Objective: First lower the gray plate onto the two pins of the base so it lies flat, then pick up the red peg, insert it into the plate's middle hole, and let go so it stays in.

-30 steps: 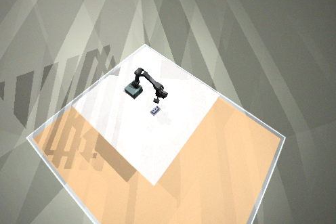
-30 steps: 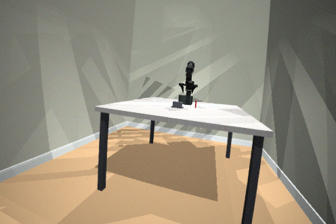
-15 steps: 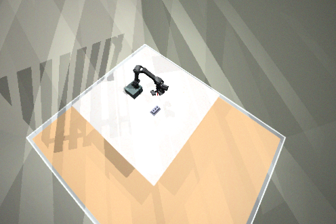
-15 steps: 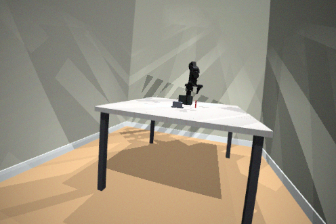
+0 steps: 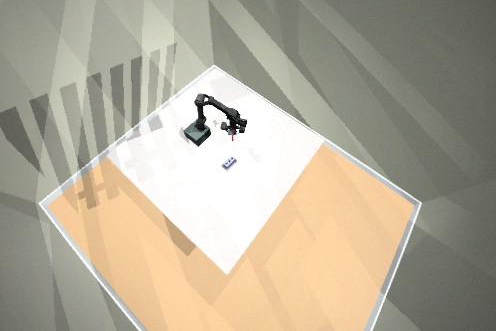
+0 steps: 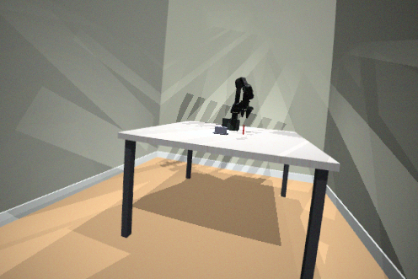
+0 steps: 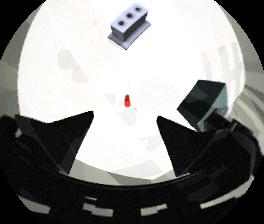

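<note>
Now: the red peg 11 cm below my gripper tip and 1 cm behind it. Also, from my gripper tip: gray plate 15 cm to the right, 14 cm ahead, 10 cm below; then base 15 cm to the right, 14 cm below, 14 cm ahead.
</note>
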